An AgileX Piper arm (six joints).
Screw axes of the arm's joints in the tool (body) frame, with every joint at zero. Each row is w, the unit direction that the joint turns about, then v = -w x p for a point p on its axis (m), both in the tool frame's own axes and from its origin. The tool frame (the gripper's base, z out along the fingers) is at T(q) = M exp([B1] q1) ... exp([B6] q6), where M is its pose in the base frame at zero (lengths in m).
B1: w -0.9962 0 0.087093 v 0.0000 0.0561 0.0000
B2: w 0 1 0 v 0.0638 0.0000 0.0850
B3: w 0 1 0 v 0.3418 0.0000 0.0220
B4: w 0 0 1 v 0.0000 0.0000 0.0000
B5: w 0 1 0 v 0.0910 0.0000 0.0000
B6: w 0 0 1 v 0.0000 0.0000 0.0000
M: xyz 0.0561 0.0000 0.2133 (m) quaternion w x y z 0.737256 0 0.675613 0
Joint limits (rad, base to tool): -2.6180..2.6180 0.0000..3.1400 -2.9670..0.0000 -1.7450..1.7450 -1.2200..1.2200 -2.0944..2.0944
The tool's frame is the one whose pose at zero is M.
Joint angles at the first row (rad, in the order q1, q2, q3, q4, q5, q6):
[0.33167, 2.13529, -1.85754, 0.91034, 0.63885, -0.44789]
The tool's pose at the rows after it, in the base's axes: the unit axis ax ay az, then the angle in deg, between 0 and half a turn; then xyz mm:
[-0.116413 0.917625 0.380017 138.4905 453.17 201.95 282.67]
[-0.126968 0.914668 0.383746 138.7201 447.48 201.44 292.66]
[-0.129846 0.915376 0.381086 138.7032 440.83 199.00 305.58]
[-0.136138 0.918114 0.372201 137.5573 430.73 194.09 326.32]
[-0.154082 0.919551 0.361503 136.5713 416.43 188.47 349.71]
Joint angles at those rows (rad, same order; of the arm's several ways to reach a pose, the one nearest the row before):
[0.33167, 2.10590, -1.85754, 0.90629, 0.65049, -0.44789]
[0.33167, 2.08302, -1.85753, 0.90032, 0.67850, -0.44567]
[0.33169, 2.05151, -1.85751, 0.86490, 0.69978, -0.40918]
[0.33168, 2.00096, -1.85754, 0.80655, 0.71871, -0.36337]
[0.33166, 1.94123, -1.85755, 0.74937, 0.75780, -0.33469]

